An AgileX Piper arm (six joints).
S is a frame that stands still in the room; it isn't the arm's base.
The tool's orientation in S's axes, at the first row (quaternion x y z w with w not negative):
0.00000 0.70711 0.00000 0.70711
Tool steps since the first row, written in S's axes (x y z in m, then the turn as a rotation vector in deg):
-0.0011 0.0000 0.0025 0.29 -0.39 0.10
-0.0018 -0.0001 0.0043 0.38 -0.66 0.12
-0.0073 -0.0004 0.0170 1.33 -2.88 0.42
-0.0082 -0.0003 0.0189 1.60 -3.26 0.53
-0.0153 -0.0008 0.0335 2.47 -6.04 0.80
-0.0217 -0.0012 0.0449 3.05 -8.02 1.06
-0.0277 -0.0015 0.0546 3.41 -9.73 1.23
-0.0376 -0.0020 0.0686 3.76 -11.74 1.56
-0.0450 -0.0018 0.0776 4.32 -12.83 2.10
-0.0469 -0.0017 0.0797 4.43 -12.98 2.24
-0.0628 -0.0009 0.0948 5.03 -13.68 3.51
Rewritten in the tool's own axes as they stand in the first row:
-0.0025 0.0000 -0.0011 -0.10 -0.39 0.29
-0.0043 -0.0001 -0.0018 -0.12 -0.66 0.38
-0.0170 -0.0004 -0.0073 -0.42 -2.88 1.33
-0.0189 -0.0003 -0.0082 -0.53 -3.26 1.60
-0.0335 -0.0008 -0.0153 -0.80 -6.04 2.47
-0.0449 -0.0012 -0.0217 -1.06 -8.02 3.05
-0.0546 -0.0015 -0.0277 -1.23 -9.73 3.41
-0.0686 -0.0020 -0.0376 -1.56 -11.74 3.76
-0.0776 -0.0018 -0.0450 -2.10 -12.83 4.32
-0.0797 -0.0017 -0.0469 -2.24 -12.98 4.43
-0.0948 -0.0009 -0.0628 -3.51 -13.68 5.03

